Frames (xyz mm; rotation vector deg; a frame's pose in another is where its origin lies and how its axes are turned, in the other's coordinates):
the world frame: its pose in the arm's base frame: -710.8 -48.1 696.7 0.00 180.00 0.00
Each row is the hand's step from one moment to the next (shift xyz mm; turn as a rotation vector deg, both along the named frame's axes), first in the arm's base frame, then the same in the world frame.
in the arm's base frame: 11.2 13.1 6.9 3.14 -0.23 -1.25
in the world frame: -11.2 13.1 -6.9 -3.14 -0.23 1.25
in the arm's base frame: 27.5 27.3 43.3 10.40 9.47 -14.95
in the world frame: -27.5 27.3 -43.3 -10.40 9.47 14.95
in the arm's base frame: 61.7 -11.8 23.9 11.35 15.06 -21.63
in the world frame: -61.7 -11.8 -23.9 -11.35 15.06 21.63
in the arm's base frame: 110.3 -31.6 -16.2 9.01 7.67 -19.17
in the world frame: -110.3 -31.6 16.2 -9.01 7.67 19.17
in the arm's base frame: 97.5 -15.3 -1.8 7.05 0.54 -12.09
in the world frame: -97.5 -15.3 1.8 -7.05 0.54 12.09
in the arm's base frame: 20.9 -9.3 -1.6 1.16 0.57 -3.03
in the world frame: -20.9 -9.3 1.6 -1.16 0.57 3.03
